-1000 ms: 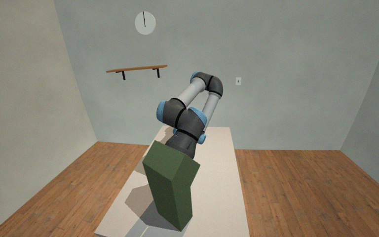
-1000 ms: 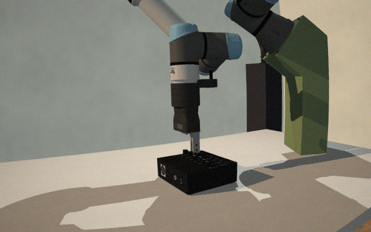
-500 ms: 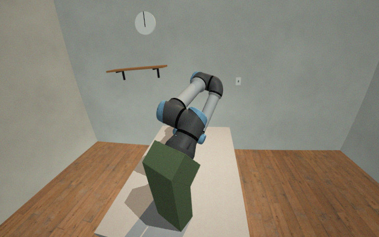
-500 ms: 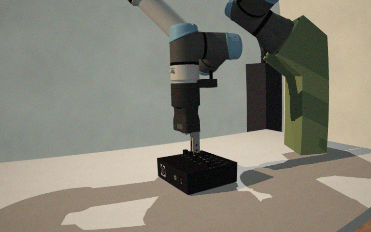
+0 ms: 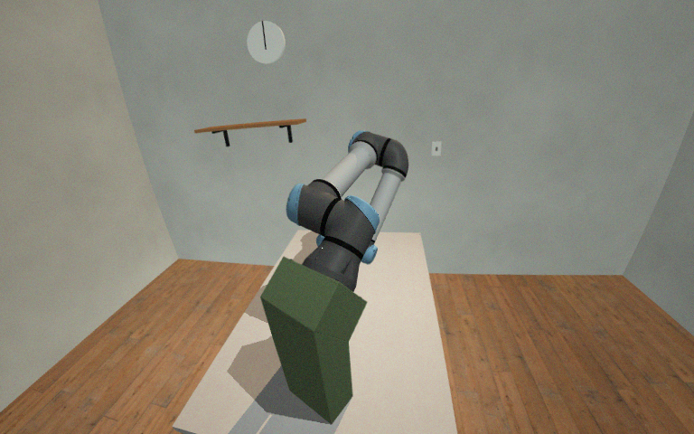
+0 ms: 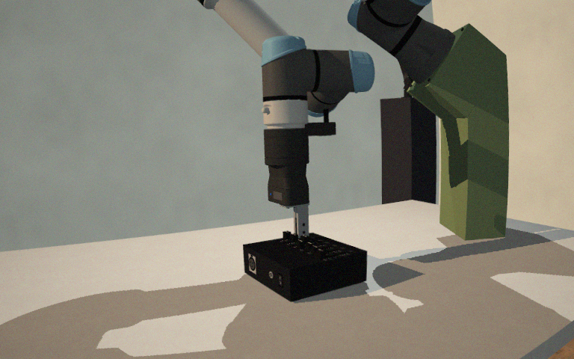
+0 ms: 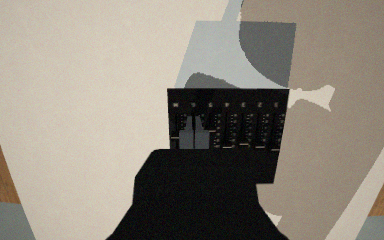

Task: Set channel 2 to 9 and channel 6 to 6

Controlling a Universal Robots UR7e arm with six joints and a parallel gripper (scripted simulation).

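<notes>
My gripper is now 1 cm short of the fader cap, 2 cm to the left of it and 1 cm above it.
</notes>
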